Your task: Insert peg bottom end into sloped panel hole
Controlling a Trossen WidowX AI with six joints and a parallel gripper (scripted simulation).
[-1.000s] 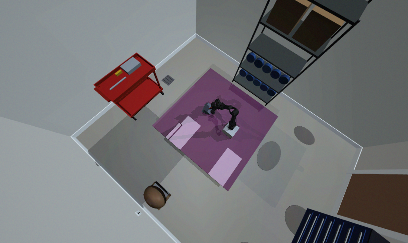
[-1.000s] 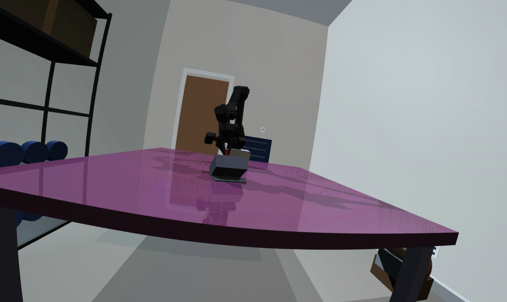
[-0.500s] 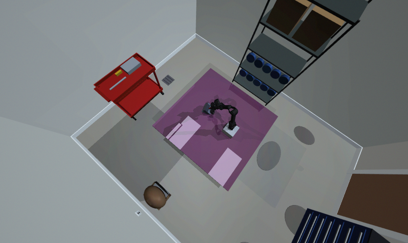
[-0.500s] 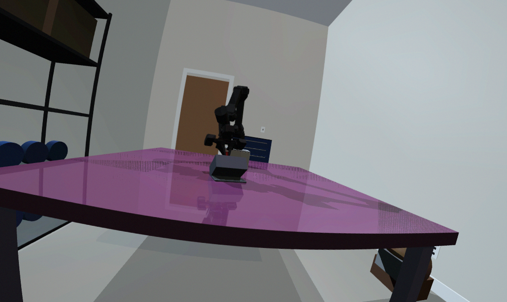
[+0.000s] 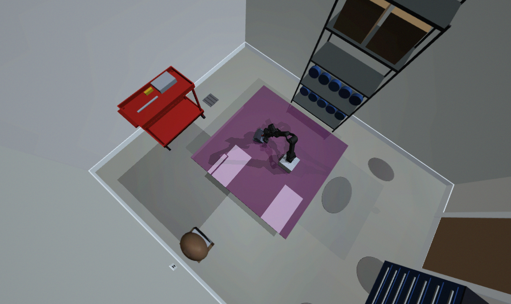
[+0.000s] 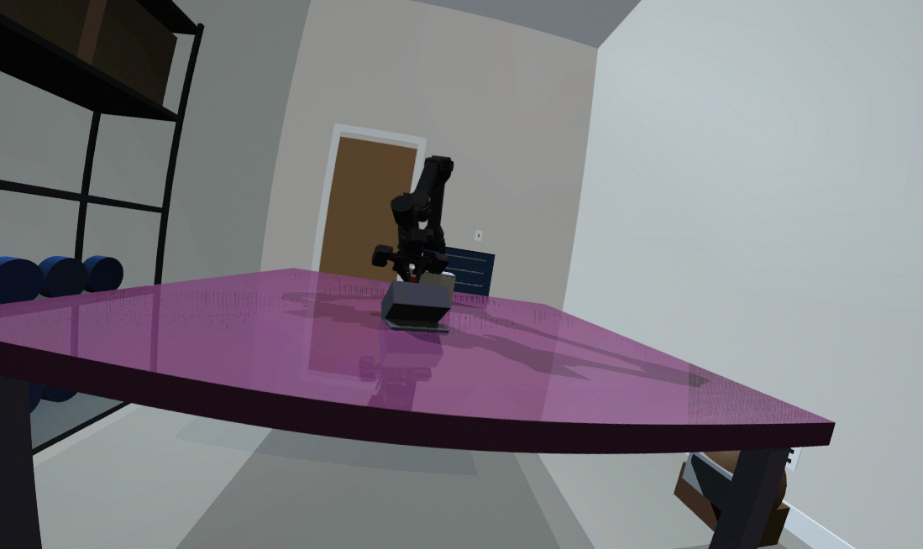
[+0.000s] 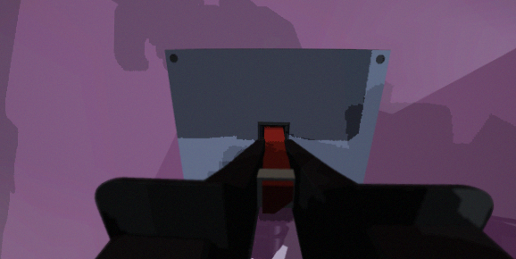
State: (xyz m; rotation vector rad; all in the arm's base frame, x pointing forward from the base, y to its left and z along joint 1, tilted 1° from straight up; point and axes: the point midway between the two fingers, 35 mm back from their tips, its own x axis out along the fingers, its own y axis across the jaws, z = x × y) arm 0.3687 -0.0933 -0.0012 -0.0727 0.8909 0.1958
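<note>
My gripper tip is 10 mm below the red peg and 10 mm past it. Also, from my gripper tip: grey sloped panel: 40 mm below, 20 mm ahead, 10 mm to the left.
</note>
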